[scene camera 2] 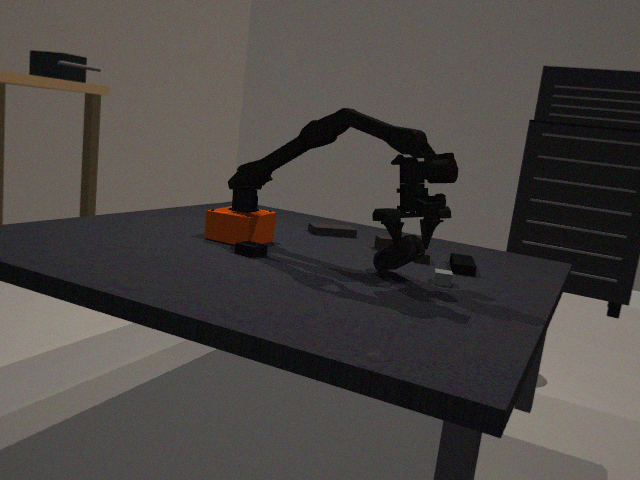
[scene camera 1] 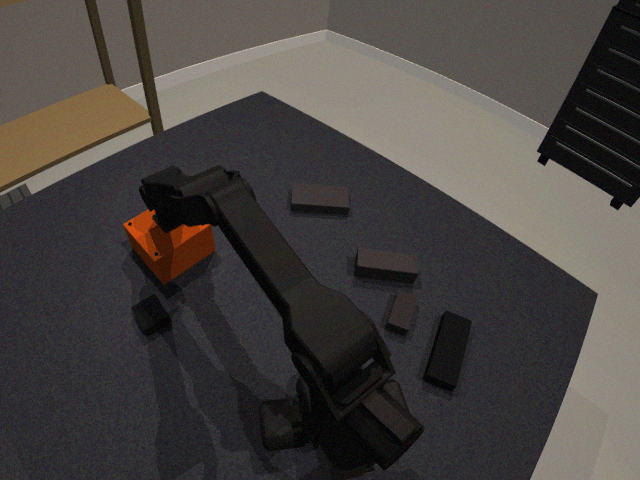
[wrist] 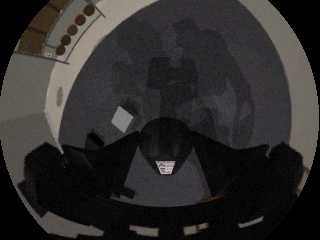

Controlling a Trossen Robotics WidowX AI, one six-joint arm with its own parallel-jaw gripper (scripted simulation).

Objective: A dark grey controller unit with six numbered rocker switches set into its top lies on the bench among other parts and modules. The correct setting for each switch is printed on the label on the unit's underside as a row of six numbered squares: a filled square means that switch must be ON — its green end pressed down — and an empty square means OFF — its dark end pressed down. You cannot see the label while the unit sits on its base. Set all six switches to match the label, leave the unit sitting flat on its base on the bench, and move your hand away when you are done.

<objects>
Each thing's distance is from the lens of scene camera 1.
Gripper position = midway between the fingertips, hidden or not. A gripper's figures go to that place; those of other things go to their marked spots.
my gripper (scene camera 1: 332,435): 0.57 m
black block (scene camera 1: 150,313): 0.74 m
</objects>
